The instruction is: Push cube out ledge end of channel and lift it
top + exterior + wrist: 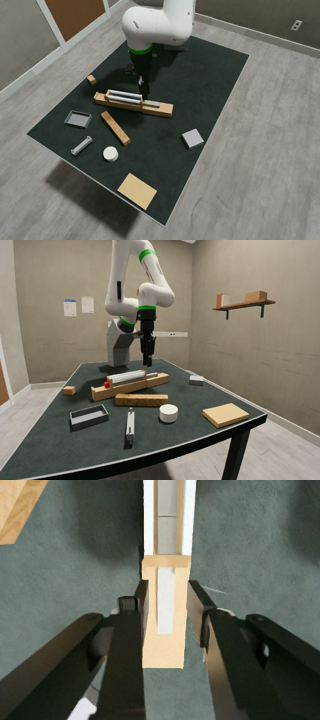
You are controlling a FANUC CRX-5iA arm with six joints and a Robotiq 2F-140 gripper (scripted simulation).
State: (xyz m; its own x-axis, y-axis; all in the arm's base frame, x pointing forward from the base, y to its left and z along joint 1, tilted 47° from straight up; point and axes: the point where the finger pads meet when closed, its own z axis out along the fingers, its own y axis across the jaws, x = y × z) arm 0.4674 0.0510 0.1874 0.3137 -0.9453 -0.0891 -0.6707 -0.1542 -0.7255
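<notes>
Right now the red cube is 10 cm ahead of my hand, 21 cm to the right of it and 9 cm below it. Also, from my hand: grey square block (1 cm ahead, 31 cm to the left, 14 cm below); then wooden beam (20 cm ahead, 5 cm to the right, 13 cm below); then grey stick (10 cm below).
</notes>
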